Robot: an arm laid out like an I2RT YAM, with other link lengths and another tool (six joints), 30 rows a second.
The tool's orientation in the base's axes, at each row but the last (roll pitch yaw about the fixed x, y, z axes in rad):
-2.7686 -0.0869 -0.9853
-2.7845 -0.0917 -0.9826
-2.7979 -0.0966 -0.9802
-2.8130 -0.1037 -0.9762
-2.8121 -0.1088 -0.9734
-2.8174 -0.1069 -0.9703
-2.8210 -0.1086 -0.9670
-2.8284 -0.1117 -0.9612
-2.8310 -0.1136 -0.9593
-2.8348 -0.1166 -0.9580
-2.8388 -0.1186 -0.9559
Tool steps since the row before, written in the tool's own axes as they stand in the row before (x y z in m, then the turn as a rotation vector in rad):
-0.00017 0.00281 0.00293 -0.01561 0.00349 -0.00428
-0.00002 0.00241 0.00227 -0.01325 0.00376 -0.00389
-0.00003 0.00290 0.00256 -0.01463 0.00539 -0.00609
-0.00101 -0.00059 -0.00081 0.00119 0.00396 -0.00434
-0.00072 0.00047 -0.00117 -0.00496 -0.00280 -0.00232
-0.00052 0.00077 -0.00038 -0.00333 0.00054 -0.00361
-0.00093 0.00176 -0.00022 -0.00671 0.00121 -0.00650
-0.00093 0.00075 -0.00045 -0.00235 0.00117 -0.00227
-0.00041 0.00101 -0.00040 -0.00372 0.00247 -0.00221
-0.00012 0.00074 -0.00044 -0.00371 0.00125 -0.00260
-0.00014 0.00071 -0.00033 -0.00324 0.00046 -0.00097
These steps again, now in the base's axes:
-0.00120 -0.00099 -0.00375 -0.01273 0.01050 0.00135
-0.00108 -0.00102 -0.00296 -0.01150 0.00845 0.00111
-0.00139 -0.00129 -0.00337 -0.01424 0.00844 0.00249
-0.00037 0.00108 0.00085 -0.00377 -0.00362 0.00294
-0.00114 0.00021 0.00087 -0.00139 0.00542 0.00254
-0.00100 -0.00004 0.00006 -0.00344 0.00208 0.00288
-0.00194 -0.00026 -0.00044 -0.00677 0.00419 0.00503
-0.00124 0.00029 0.00009 -0.00294 0.00104 0.00153
-0.00113 -0.00028 0.00003 -0.00469 0.00141 0.00092
-0.00077 -0.00037 0.00018 -0.00388 0.00208 0.00166
-0.00072 -0.00032 0.00009 -0.00250 0.00228 0.00040

